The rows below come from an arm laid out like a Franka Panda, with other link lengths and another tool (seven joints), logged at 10 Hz.
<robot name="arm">
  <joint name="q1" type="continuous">
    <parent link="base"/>
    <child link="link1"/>
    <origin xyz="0 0 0.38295" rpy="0 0 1.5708"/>
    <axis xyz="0 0 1"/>
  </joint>
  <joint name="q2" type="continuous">
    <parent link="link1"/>
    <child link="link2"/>
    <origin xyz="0 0 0" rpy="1.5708 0 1.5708"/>
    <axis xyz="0 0 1"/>
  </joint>
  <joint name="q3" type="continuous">
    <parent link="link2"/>
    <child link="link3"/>
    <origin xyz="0 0.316 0" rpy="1.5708 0 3.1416"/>
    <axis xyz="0 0 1"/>
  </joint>
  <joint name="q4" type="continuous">
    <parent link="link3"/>
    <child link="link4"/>
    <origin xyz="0.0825 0 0" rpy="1.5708 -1.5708 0"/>
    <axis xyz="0 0 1"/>
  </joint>
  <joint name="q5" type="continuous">
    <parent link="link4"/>
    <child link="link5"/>
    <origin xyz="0.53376 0.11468 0" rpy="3.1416 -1.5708 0"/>
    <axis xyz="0 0 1"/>
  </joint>
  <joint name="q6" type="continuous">
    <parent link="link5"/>
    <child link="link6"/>
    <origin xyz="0 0 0" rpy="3.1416 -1.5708 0"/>
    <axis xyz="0 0 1"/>
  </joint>
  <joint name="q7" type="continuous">
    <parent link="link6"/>
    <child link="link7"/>
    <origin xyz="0 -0.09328 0" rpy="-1.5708 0 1.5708"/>
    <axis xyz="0 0 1"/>
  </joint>
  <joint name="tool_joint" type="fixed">
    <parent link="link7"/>
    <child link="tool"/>
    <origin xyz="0.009 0.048 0.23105" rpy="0.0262 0 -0.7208"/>
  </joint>
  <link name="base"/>
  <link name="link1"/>
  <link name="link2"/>
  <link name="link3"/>
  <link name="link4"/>
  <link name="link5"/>
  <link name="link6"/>
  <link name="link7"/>
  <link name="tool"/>
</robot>
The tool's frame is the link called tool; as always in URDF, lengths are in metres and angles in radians. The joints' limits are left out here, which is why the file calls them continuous.
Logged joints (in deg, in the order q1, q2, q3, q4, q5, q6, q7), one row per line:
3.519, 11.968, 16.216, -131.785, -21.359, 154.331, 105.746
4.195, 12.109, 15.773, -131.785, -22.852, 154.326, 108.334
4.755, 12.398, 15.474, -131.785, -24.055, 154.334, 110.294
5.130, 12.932, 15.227, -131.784, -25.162, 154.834, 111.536
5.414, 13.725, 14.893, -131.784, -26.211, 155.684, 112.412
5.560, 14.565, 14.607, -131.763, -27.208, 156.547, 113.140
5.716, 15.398, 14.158, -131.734, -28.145, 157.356, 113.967
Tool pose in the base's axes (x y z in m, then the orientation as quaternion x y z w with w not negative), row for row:
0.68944, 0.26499, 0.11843, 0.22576, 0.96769, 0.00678, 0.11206
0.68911, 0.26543, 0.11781, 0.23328, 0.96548, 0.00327, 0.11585
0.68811, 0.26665, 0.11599, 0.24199, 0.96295, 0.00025, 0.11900
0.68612, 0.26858, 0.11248, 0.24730, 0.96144, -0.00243, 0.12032
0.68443, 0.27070, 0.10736, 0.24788, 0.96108, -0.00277, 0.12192
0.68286, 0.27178, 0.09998, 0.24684, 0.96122, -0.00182, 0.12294
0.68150, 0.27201, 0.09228, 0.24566, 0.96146, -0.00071, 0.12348
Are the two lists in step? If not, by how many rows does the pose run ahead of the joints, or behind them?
The pose runs 1 row behind the joints: the pose in row i belongs to the joints in row i - 1.
